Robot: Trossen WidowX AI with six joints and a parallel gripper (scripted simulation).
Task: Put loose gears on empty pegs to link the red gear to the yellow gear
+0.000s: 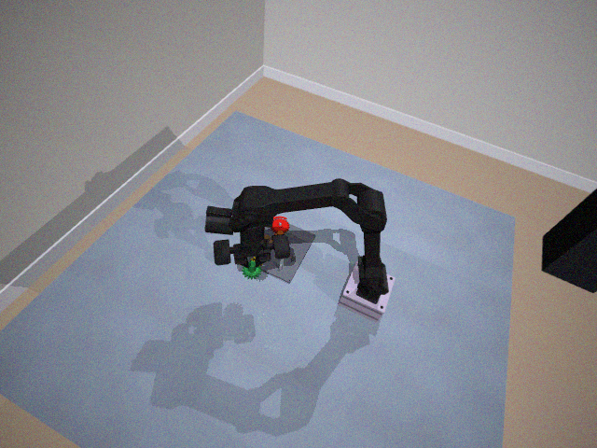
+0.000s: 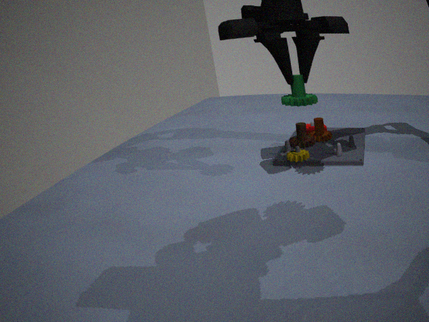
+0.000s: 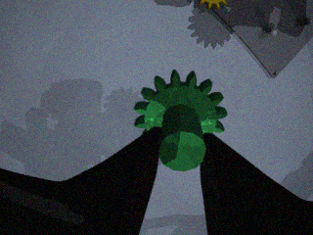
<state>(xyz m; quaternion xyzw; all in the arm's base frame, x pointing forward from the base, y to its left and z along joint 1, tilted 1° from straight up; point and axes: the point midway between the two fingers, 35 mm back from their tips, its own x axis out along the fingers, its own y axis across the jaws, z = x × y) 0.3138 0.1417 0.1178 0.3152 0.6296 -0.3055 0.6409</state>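
The yellow gear is 40 mm ahead of my gripper tip, 90 mm to the right of it and 140 mm below it. The rest, counted from my gripper tip: orange gear (20 mm ahead, 210 mm to the right, 130 mm below); red gear (40 mm ahead, 260 mm to the right, 140 mm below); green gear (10 mm below).
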